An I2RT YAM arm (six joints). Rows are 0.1 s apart.
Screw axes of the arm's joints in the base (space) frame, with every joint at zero. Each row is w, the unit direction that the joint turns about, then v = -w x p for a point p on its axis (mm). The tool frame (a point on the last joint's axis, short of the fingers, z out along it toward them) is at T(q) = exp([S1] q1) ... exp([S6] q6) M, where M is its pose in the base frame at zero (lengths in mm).
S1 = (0, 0, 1, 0, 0, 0)
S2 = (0, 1, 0, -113.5, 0, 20)
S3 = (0, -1, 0, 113.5, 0, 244)
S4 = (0, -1, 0, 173.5, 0, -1)
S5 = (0, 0, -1, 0, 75, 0)
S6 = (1, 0, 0, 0, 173.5, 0)
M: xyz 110.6 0 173.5 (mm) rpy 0 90 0 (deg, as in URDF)
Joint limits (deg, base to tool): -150..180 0..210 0..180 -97..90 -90..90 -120..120
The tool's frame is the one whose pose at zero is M.
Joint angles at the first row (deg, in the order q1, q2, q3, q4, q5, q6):
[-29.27, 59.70, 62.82, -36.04, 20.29, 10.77]
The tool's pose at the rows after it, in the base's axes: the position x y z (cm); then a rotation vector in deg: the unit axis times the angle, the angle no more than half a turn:
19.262, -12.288, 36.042, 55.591, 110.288, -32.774
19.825, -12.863, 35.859, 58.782, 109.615, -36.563
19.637, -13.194, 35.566, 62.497, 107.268, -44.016
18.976, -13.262, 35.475, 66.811, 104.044, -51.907
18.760, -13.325, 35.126, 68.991, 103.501, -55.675
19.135, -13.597, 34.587, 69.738, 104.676, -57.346
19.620, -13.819, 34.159, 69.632, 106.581, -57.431
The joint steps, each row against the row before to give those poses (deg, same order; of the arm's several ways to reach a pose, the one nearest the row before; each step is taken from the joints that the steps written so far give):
[0.00, 2.40, 2.08, 0.26, 1.17, 1.71]
[0.00, 2.05, 0.94, -0.11, 3.97, 1.03]
[0.00, 0.26, -0.69, 0.53, 7.00, 0.32]
[0.00, -0.61, -0.69, -0.58, 7.65, 0.93]
[0.00, 0.16, -0.38, -1.08, 3.48, 0.77]
[0.00, 1.37, 0.01, -0.56, 1.15, 0.26]
[0.07, 1.45, 0.38, -0.65, -0.31, 0.03]

